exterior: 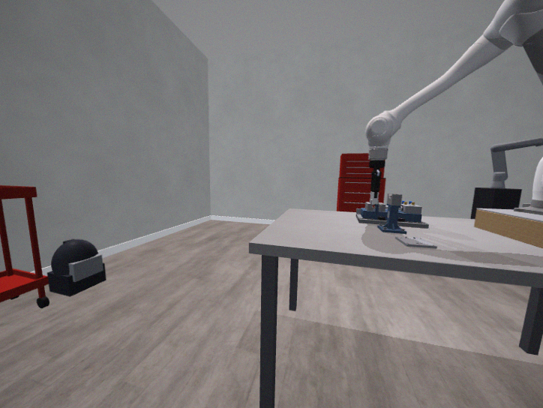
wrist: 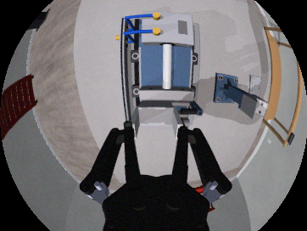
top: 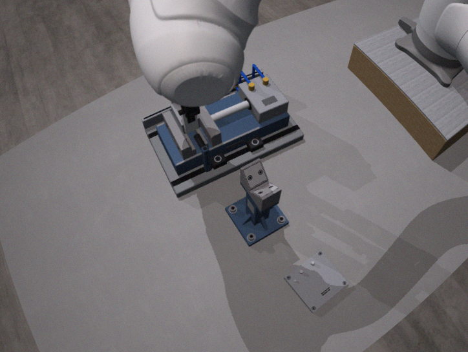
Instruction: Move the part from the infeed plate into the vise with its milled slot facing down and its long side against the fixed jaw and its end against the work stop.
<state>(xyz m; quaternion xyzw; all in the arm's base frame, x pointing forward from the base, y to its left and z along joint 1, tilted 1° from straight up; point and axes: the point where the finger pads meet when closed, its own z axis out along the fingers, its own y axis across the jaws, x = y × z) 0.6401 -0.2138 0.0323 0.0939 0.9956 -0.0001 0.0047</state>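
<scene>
My gripper is now 30 mm above the part. From my hand the other things lie so: work stop (70 mm to the left, 30 mm below, 10 mm ahead); moving jaw (40 mm below, 30 mm to the left, 30 mm behind); fixed jaw (40 mm below, 30 mm ahead, 20 mm to the left).
</scene>
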